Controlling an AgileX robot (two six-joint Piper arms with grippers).
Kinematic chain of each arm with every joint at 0, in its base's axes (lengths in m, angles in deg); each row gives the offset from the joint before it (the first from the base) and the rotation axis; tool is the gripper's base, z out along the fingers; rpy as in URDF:
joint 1: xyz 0 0 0.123 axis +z
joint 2: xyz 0 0 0 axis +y
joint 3: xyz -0.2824 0 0.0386 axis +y
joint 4: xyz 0.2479 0 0.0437 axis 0.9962 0 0.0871
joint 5: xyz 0 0 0 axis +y
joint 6: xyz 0.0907 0 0.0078 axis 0.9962 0 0.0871
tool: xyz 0 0 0 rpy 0 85 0
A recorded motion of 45 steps. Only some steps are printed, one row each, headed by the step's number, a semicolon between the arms.
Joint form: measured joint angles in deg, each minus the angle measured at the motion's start. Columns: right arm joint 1, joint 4, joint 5, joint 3, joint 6, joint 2; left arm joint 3, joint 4, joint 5, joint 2, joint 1, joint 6.
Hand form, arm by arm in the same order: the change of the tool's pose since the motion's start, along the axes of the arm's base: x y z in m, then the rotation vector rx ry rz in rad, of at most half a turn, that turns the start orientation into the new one. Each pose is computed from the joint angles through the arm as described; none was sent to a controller.
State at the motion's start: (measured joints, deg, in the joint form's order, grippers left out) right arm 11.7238 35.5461 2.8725 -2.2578 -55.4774 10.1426; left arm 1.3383 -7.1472 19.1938 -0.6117 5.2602 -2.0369
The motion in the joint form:
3: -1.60 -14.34 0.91 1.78 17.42 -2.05; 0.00 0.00 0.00 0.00 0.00 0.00
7: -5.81 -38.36 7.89 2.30 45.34 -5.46; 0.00 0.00 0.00 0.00 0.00 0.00
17: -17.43 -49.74 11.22 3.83 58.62 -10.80; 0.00 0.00 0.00 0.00 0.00 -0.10
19: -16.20 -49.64 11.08 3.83 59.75 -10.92; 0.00 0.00 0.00 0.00 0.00 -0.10
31: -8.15 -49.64 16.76 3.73 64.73 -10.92; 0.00 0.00 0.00 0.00 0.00 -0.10
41: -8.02 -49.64 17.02 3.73 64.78 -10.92; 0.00 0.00 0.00 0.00 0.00 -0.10
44: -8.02 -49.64 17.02 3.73 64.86 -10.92; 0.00 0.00 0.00 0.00 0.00 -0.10
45: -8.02 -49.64 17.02 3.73 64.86 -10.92; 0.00 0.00 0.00 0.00 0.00 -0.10
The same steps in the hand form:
3: -0.0026 -0.0030 -0.0100 0.0485 0.0272 -0.0385; 0.0000 0.0000 0.0000 0.0000 0.0000 0.0000
7: -0.0073 -0.0116 -0.0206 0.1014 0.1097 -0.1560; 0.0000 0.0000 0.0000 0.0000 0.0000 0.0000
17: -0.0144 -0.0280 -0.0288 0.1469 0.0819 -0.4125; 0.0000 0.0000 0.0000 -0.0017 -0.0001 0.0004
19: -0.0143 -0.0268 -0.0285 0.1678 0.0801 -0.3922; 0.0000 0.0000 0.0000 -0.0017 -0.0001 0.0004
31: -0.0154 -0.0212 -0.0364 0.2320 0.1912 -0.2983; 0.0000 0.0000 0.0000 -0.0017 -0.0001 0.0004
41: -0.0155 -0.0212 -0.0368 0.2319 0.1958 -0.2978; 0.0000 0.0000 0.0000 -0.0017 -0.0001 0.0004
44: -0.0155 -0.0212 -0.0368 0.2332 0.1959 -0.2980; 0.0000 0.0000 0.0000 -0.0017 -0.0001 0.0004
45: -0.0155 -0.0212 -0.0368 0.2332 0.1959 -0.2980; 0.0000 0.0000 0.0000 -0.0017 -0.0001 0.0004

